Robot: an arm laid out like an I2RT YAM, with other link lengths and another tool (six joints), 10 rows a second.
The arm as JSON. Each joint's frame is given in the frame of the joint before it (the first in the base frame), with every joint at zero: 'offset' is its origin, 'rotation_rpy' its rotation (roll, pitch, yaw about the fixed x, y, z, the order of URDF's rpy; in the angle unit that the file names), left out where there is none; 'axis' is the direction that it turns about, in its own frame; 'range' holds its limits. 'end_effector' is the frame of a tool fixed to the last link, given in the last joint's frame.
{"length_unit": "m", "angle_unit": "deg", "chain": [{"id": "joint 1", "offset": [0.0, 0.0, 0.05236], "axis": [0.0, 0.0, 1.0], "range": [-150.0, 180.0]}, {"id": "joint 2", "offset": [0.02, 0.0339, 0.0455], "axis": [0.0, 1.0, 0.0], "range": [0.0, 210.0]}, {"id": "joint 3", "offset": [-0.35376, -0.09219, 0.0], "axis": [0.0, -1.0, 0.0], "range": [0.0, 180.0]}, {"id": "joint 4", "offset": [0.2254, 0.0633, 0.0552], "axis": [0.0, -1.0, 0.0], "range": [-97.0, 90.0]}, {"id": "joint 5", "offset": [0.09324, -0.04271, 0.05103], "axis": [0.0, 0.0, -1.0], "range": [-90.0, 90.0]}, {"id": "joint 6", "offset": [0.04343, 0.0, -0.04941], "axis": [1.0, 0.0, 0.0], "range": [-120.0, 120.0]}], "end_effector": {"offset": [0.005, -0.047, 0.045], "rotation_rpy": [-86.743, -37.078, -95.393]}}
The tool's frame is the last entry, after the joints.
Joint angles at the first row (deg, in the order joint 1, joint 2, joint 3, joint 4, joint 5, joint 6):
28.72 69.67 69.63 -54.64 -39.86 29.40
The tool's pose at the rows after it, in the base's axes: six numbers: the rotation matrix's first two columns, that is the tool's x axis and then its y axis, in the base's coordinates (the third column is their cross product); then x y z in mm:
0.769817 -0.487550 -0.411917 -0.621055 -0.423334 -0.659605 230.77 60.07 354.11
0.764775 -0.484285 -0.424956 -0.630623 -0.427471 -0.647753 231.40 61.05 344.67
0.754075 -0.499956 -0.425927 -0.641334 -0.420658 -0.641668 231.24 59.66 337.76
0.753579 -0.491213 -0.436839 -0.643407 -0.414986 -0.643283 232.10 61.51 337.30
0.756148 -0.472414 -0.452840 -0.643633 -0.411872 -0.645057 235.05 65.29 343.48
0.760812 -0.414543 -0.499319 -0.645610 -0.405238 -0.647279 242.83 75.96 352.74
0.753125 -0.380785 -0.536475 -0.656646 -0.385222 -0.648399 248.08 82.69 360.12
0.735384 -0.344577 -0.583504 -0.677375 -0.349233 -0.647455 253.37 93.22 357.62
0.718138 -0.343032 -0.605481 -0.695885 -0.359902 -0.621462 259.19 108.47 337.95
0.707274 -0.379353 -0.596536 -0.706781 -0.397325 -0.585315 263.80 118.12 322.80
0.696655 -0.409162 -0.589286 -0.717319 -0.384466 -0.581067 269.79 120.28 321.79
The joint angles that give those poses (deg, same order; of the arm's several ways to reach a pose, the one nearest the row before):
27.27 68.58 68.34 -53.02 -41.95 30.12
27.24 68.82 66.57 -51.99 -42.46 30.09
27.25 68.56 64.77 -50.27 -41.74 31.02
27.32 68.70 64.67 -49.67 -42.49 31.49
27.33 69.54 66.64 -50.70 -43.92 31.60
27.33 71.73 70.22 -52.14 -48.19 31.73
27.29 72.96 72.53 -52.03 -51.06 33.44
28.06 73.50 71.28 -46.61 -53.75 38.22
30.56 74.98 67.52 -40.76 -52.84 41.37
32.65 77.11 66.47 -40.33 -49.66 41.35
32.89 78.02 66.67 -38.81 -47.82 42.90

